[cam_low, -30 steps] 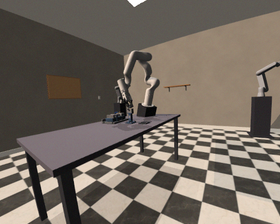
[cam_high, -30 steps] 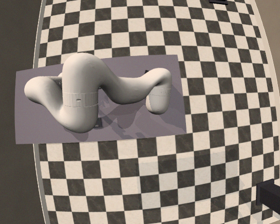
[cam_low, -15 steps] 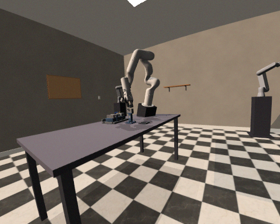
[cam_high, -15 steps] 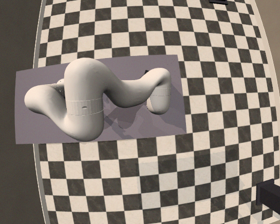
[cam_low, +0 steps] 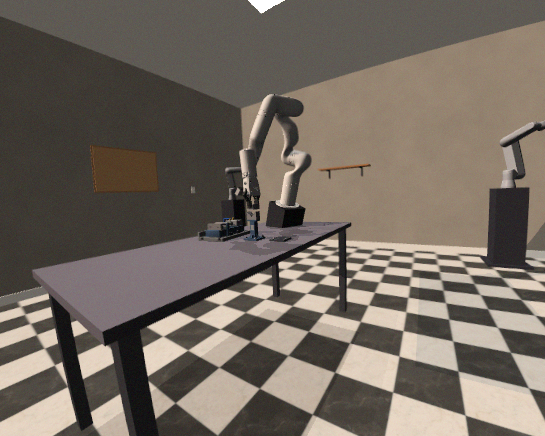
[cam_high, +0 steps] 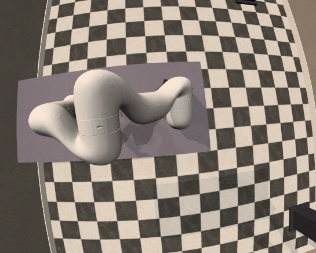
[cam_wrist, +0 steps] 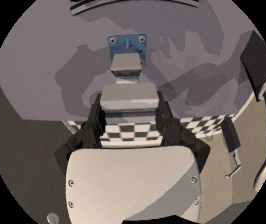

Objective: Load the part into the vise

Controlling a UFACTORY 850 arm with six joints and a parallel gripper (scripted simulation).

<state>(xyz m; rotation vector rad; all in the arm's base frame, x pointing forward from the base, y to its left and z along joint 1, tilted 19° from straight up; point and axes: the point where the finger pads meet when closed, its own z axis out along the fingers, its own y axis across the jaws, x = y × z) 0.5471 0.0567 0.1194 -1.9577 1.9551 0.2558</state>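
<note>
Right now the part is right at my hand. Also, from my hand: vise (24 cm to the right, 16 cm below, 1 cm behind); air cylinder rod (24 cm to the right, 12 cm below, 3 cm behind).
</note>
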